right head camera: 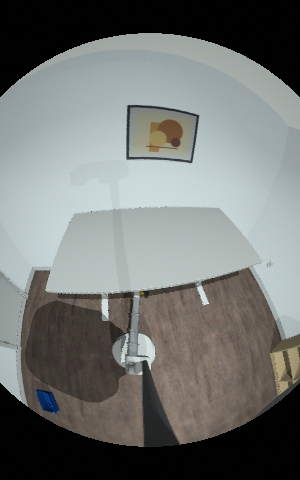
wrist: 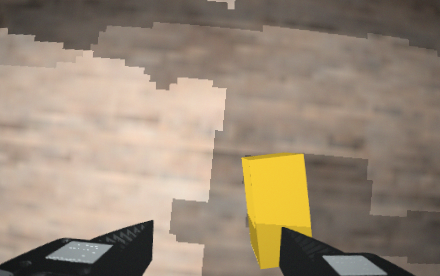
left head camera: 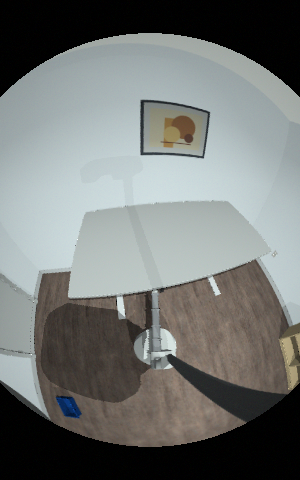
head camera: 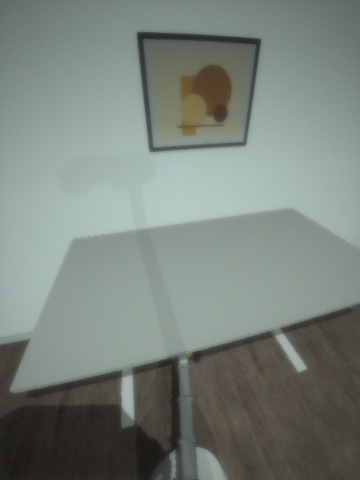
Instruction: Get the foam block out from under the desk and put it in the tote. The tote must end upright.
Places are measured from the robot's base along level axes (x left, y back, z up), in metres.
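Pixels of known places: gripper, fingertip midpoint: (wrist: 216, 243).
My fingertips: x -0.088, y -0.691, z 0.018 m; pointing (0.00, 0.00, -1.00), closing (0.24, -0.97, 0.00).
Observation:
For each thing: its middle in the pictures, then the offset to it from my fingertips. "*": a spot on its surface instead. Level surfaces: height alone.
- yellow foam block at the middle of its body: (wrist: 274, 204) dx +0.031, dy -0.033, dz -0.022 m
- desk at its surface level: dz +0.905 m
- small yellow patch at a spot on its surface: (head camera: 190, 355) (right head camera: 142, 293) * dx +0.029, dy -0.013, dz -0.025 m
The yellow foam block (wrist: 277, 192) is on the floor in the wrist view, right of centre. My gripper (wrist: 216, 243) is open and empty. Its right fingertip overlaps the block's near end in that view; whether they touch I cannot tell. The desk (head camera: 240, 280) (left head camera: 190, 240) (right head camera: 175, 245) has a pale top that hides much of what is below. A small yellow patch (head camera: 190, 355) (right head camera: 144, 294) shows at its front edge beside my arm's end; it is too small to identify. The blue tote (left head camera: 68, 407) (right head camera: 47, 401) is on the floor at the lower left and looks upright, though small.
My arm (head camera: 185, 415) (left head camera: 155, 320) (right head camera: 134, 325) reaches to the desk's front edge. White desk feet (head camera: 128, 400) (left head camera: 214, 285) (right head camera: 202, 293) stick out on both sides of it. A wooden shelf unit (left head camera: 284, 345) (right head camera: 276, 367) stands at the right. A wall is behind the desk.

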